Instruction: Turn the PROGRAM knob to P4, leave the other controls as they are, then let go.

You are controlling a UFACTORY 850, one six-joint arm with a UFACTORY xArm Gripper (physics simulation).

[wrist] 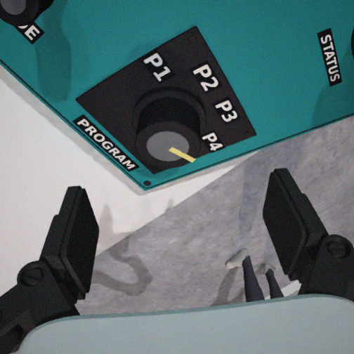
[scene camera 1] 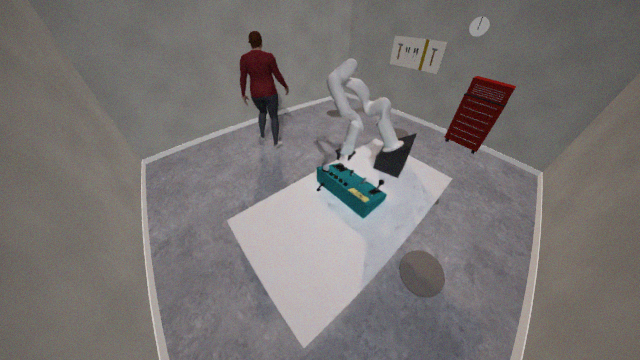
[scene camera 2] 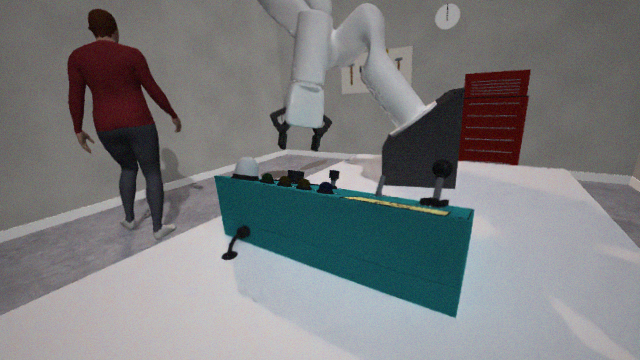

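The PROGRAM knob (scene camera 1: 341, 168) (scene camera 2: 296, 175) (wrist: 168, 146) is a black cylinder with a grey cap on a dark label plate (wrist: 112, 100), near a corner of the teal console (scene camera 1: 345, 192) (scene camera 2: 350, 240) (wrist: 260, 55). In the wrist view its yellow pointer line (wrist: 182, 154) points to the lower right, in line with the P4 label (wrist: 211, 142) as seen from the knob's centre. My gripper (scene camera 1: 345, 157) (scene camera 2: 299, 148) (wrist: 179, 199) is wide open and empty. Its fingers are above the console and apart from the knob.
The console also bears a white dome (scene camera 2: 247, 168), several small coloured buttons, a small black control (scene camera 2: 334, 176), a grey lever (scene camera 2: 381, 186) and a ball-topped lever (scene camera 2: 441, 182). A black crank (scene camera 2: 235, 242) sticks out in front. A person (scene camera 1: 262, 75) (scene camera 2: 117, 95) stands beyond the table (scene camera 1: 300, 250).
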